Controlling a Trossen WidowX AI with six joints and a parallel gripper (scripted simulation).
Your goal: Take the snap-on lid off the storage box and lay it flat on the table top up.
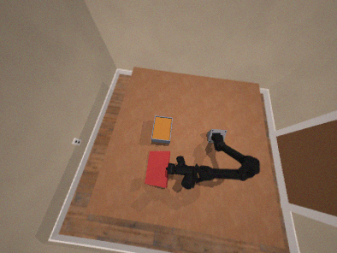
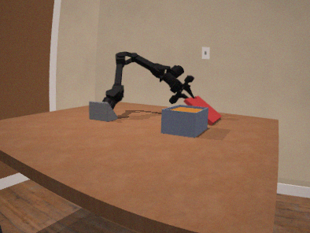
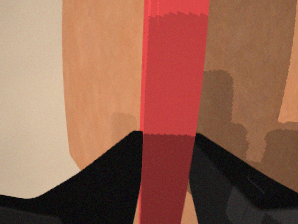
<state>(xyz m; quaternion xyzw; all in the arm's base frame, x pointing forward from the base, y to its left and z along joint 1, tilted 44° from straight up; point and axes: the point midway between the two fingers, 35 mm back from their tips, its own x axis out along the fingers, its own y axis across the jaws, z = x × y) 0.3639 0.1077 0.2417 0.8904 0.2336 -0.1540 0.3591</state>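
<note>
Now: the red lid 10 cm ahead of my hand, 1 cm to the right of it and 6 cm below it. Round my hand: blue-grey storage box 6 cm ahead, 30 cm to the right, 8 cm below.
</note>
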